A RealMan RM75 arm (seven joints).
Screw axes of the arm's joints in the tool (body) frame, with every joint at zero. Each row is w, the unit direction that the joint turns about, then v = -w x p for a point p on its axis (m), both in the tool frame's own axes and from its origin. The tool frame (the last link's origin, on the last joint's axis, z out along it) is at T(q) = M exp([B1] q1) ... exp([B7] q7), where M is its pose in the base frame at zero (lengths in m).
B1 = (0, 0, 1, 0, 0, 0)
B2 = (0, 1, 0, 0.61, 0, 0)
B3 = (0, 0, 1, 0, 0, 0)
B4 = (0, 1, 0, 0.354, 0, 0)
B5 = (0, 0, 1, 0, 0, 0)
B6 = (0, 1, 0, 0.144, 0, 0)
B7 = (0, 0, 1, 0, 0, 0)
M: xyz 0 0 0.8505 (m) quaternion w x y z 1 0 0 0
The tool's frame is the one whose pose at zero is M.
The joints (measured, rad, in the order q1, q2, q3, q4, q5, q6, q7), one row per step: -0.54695, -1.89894, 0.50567, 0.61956, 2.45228, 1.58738, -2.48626; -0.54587, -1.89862, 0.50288, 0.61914, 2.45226, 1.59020, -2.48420; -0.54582, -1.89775, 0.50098, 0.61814, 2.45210, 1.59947, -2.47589; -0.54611, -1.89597, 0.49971, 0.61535, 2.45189, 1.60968, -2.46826; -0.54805, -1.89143, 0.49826, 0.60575, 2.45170, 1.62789, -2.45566; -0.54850, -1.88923, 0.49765, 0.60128, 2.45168, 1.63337, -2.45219; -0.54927, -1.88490, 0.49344, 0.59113, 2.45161, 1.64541, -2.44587; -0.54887, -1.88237, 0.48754, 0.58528, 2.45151, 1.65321, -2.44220; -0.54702, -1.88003, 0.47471, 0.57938, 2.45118, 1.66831, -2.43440; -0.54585, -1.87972, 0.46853, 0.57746, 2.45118, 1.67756, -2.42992; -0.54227, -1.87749, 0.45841, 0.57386, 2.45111, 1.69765, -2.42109; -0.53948, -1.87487, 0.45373, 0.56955, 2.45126, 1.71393, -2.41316; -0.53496, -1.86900, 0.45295, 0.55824, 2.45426, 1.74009, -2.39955
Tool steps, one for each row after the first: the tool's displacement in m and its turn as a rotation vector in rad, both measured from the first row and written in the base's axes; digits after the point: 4 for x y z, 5 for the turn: -0.0002, -0.0006, 0.0002, 0.00009, -0.00257, -0.00036; 0.0005, -0.0016, 0.0003, -0.00525, -0.00703, -0.00908; 0.0012, -0.0026, 0.0004, -0.01229, -0.01247, -0.01710; 0.0027, -0.0045, 0.0003, -0.02747, -0.02406, -0.03004; 0.0029, -0.0052, 0.0003, -0.03235, -0.02811, -0.03273; 0.0034, -0.0069, 0.0004, -0.04109, -0.03953, -0.03624; 0.0035, -0.0080, 0.0007, -0.04374, -0.04845, -0.03672; 0.0039, -0.0102, 0.0014, -0.04560, -0.06486, -0.03955; 0.0043, -0.0115, 0.0016, -0.04780, -0.07386, -0.04222; 0.0047, -0.0146, 0.0024, -0.05397, -0.09043, -0.04742; 0.0050, -0.0173, 0.0030, -0.06216, -0.10225, -0.05289; 0.0050, -0.0226, 0.0032, -0.08404, -0.11813, -0.06160
